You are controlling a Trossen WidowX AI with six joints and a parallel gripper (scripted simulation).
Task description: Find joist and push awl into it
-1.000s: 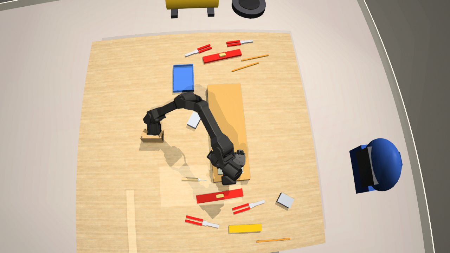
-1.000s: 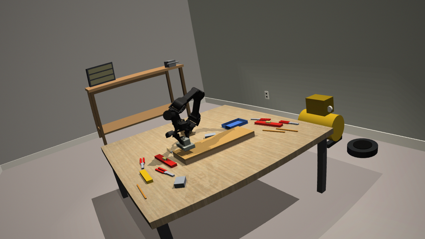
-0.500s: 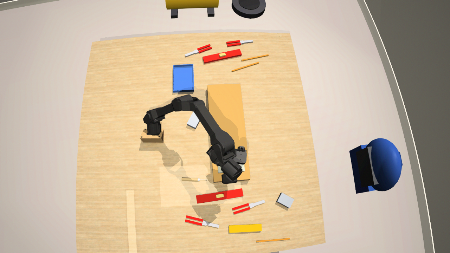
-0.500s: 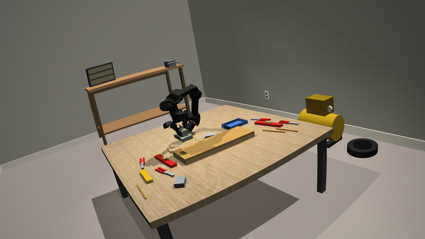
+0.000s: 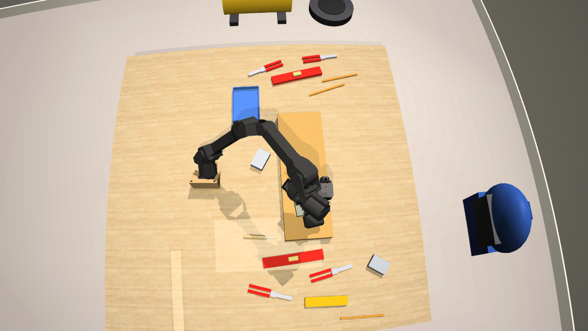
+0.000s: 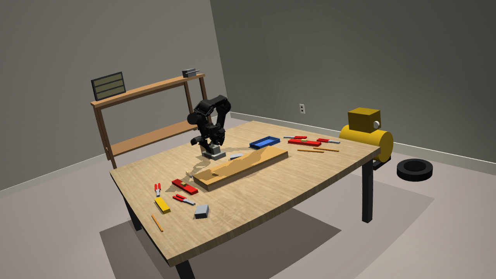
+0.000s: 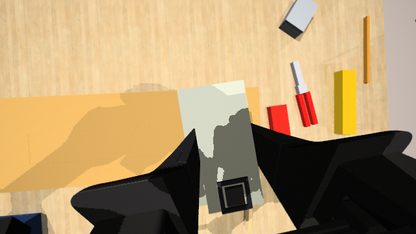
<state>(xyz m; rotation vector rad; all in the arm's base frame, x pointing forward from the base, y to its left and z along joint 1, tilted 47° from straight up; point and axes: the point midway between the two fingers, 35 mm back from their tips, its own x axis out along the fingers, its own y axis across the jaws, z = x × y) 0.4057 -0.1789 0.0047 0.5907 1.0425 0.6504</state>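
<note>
Now: gripper tip 30 mm past the stud finder, 10 mm to the left of it and 20 mm below it. Also, from my gripper tip: yellow block 60 mm ahead, 350 mm to the right, 150 mm below; then awl 180 mm behind, 110 mm to the right, 160 mm below; then blue tray 290 mm behind, 450 mm to the left, 150 mm below.
</note>
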